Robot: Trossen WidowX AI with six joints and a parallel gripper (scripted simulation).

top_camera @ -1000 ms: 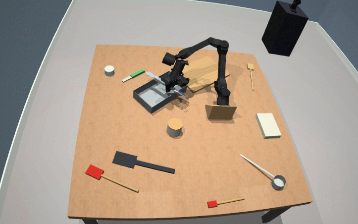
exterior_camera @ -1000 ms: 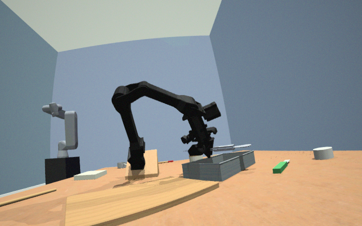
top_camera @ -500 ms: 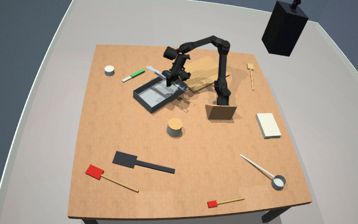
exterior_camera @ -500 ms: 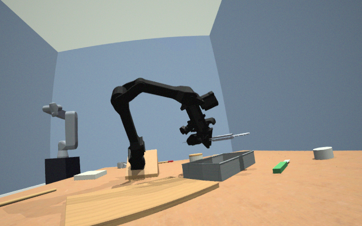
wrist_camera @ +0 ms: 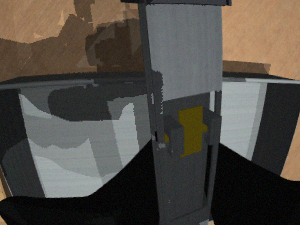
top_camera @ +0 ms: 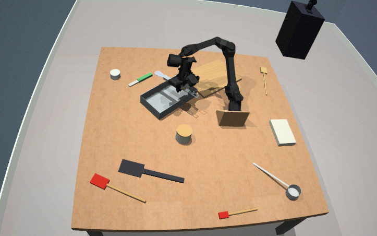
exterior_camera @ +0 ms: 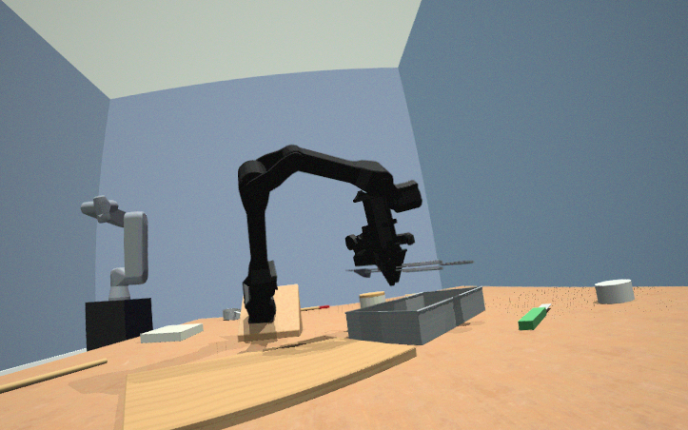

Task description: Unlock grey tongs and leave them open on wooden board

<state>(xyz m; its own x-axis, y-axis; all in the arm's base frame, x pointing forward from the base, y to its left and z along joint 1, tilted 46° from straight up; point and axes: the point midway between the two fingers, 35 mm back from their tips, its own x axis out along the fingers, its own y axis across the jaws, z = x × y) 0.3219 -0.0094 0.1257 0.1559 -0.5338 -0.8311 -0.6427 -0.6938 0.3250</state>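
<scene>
My gripper tip is now 20 mm past the yellow lock piece, 10 mm to the right of it and 40 mm below it. Round my gripper tip: lidded jar (20 mm behind, 250 mm to the left, 60 mm below); then grey roasting tin (50 mm ahead, 30 mm to the right, 70 mm below); then green-handled tool (230 mm ahead, 180 mm to the right, 90 mm below).
</scene>
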